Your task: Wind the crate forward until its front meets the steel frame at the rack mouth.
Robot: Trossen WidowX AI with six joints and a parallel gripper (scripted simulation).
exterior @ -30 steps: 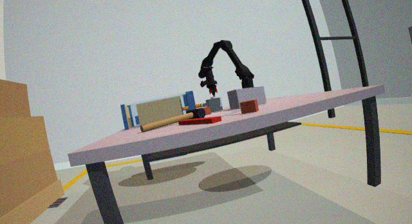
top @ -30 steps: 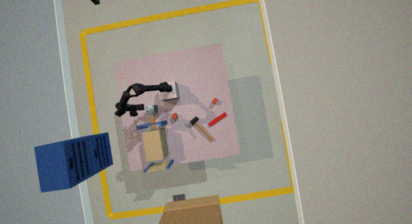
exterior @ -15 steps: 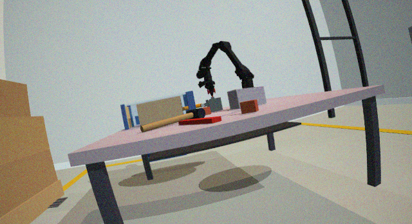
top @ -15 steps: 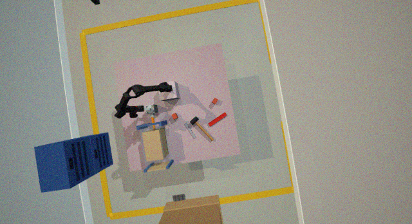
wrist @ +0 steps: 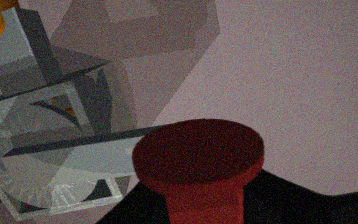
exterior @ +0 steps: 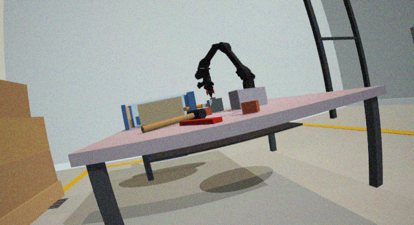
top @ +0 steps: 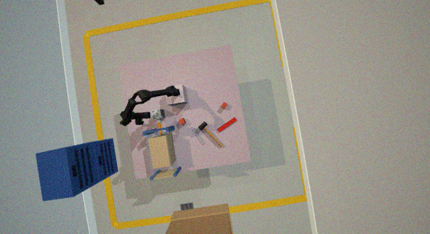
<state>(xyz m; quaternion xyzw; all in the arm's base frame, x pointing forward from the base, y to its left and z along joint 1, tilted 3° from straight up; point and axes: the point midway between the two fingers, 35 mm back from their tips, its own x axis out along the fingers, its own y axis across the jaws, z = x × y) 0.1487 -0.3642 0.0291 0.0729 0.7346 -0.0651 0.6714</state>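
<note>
Right now the winch handle is 4 cm to the left of my gripper tip and 1 cm below it. From my gripper tip the other things lie so: grey winch (9 cm to the left, 8 cm below); blue steel frame (17 cm ahead, 9 cm to the left, 1 cm below); red knob (2 cm above).
</note>
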